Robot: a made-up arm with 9 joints.
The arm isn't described. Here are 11 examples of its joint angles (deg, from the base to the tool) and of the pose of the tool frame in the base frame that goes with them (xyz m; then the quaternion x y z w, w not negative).
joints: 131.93 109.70 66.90 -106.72 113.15 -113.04 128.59 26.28 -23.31
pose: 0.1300 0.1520 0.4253 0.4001 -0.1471 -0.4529 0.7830
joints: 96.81 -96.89 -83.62 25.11 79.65 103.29 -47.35 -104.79 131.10
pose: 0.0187 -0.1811 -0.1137 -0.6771 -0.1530 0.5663 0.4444
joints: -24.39 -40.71 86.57 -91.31 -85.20 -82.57 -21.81 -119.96 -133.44
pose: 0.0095 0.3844 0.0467 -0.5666 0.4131 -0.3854 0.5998
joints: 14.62 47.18 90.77 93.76 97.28 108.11 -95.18 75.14 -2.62
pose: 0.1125 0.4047 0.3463 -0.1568 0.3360 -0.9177 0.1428
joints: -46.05 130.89 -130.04 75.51 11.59 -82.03 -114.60 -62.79 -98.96
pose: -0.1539 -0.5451 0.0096 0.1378 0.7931 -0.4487 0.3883
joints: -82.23 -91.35 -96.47 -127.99 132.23 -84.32 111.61 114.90 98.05
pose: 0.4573 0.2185 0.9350 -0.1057 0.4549 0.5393 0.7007
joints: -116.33 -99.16 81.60 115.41 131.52 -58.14 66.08 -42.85 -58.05
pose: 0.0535 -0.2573 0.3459 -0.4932 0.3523 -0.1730 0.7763
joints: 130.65 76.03 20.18 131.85 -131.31 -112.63 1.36 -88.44 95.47
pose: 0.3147 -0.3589 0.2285 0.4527 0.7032 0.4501 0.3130
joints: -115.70 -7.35 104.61 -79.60 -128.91 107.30 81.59 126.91 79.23
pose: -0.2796 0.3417 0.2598 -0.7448 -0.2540 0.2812 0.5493
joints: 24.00 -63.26 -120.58 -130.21 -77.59 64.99 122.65 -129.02 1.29
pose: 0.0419 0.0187 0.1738 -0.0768 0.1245 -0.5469 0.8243
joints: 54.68 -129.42 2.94 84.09 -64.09 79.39 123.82 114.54 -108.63
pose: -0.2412 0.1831 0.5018 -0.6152 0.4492 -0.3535 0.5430
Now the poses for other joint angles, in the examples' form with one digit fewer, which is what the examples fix.
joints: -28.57 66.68 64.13 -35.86 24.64 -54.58 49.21 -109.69 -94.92
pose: -0.366 0.423 0.385 -0.728 0.397 -0.193 0.524
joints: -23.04 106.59 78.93 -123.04 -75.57 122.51 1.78 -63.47 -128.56
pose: -0.582 -0.267 0.663 -0.462 -0.232 0.653 0.554
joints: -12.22 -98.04 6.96 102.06 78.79 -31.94 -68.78 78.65 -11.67
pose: -0.180 -0.559 0.082 0.588 0.206 -0.095 0.777
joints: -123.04 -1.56 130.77 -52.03 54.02 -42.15 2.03 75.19 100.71
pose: 0.299 -0.148 0.314 0.964 -0.200 -0.166 0.055
